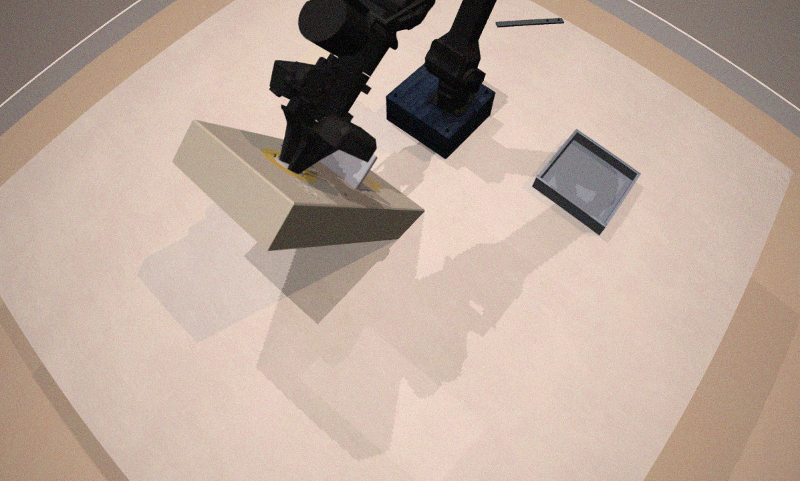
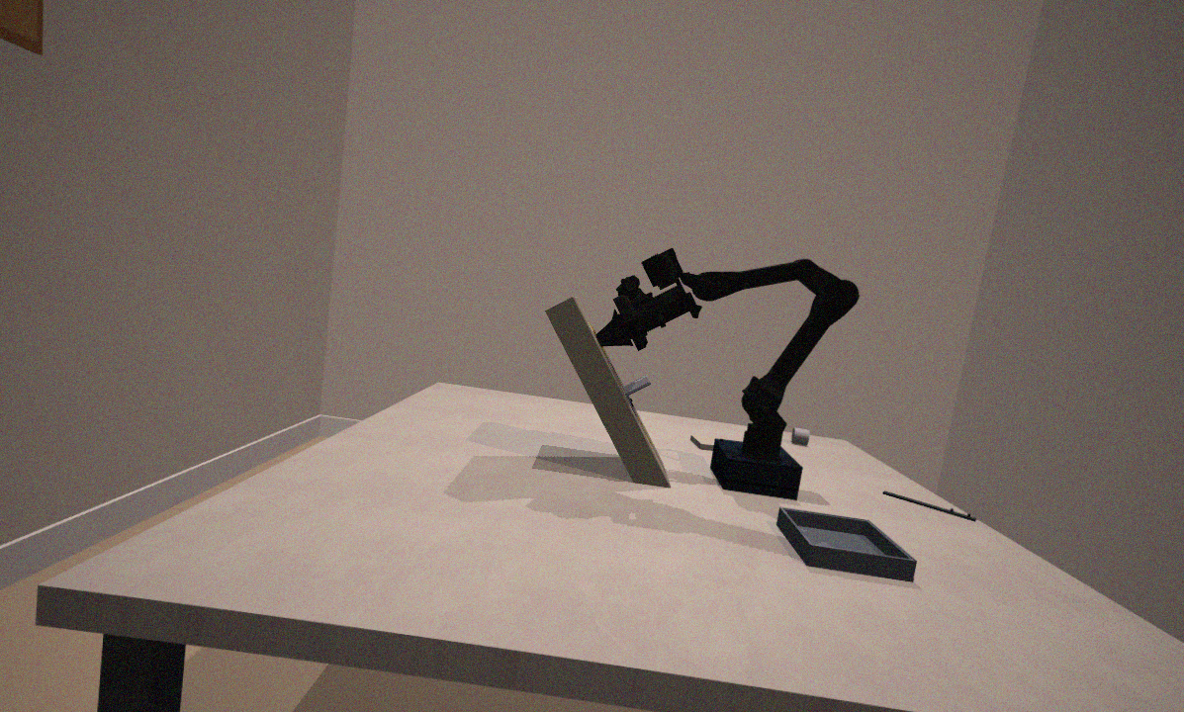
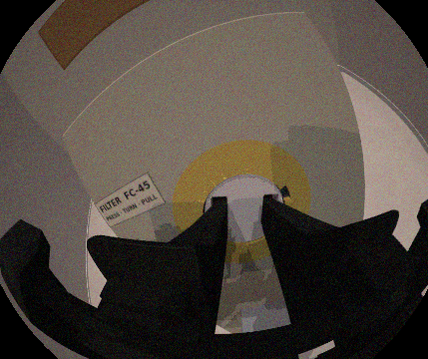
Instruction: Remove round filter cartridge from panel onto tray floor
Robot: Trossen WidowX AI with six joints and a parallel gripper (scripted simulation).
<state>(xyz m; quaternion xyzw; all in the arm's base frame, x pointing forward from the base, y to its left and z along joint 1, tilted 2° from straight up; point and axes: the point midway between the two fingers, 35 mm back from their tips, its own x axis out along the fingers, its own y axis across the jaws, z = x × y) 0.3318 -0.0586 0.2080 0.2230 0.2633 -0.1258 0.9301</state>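
The service panel is 8 cm below my gripper tip, 4 cm behind it and 1 cm to the left of it. From my gripper tip the other things lie so: filter cartridge 1 cm below, 1 cm ahead; then tray 38 cm behind, 34 cm to the left, 24 cm below.
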